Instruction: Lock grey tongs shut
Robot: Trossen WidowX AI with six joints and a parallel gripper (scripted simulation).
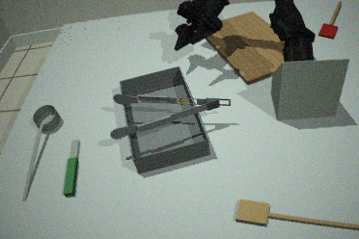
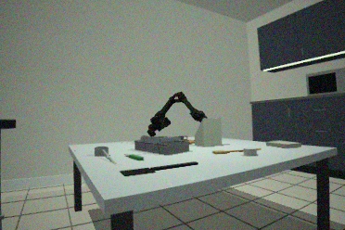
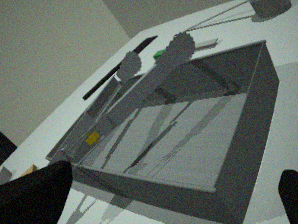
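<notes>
My gripper tip is 90 mm short of the roasting tin, 180 mm to the right of it and 80 mm above it. From my gripper tip the other things lie so: green-handled tool: 330 mm ahead, 290 mm to the left, 100 mm below; then red scraper: 570 mm behind, 200 mm to the right, 110 mm below; then wooden board: 230 mm behind, 130 mm to the right, 100 mm below.
</notes>
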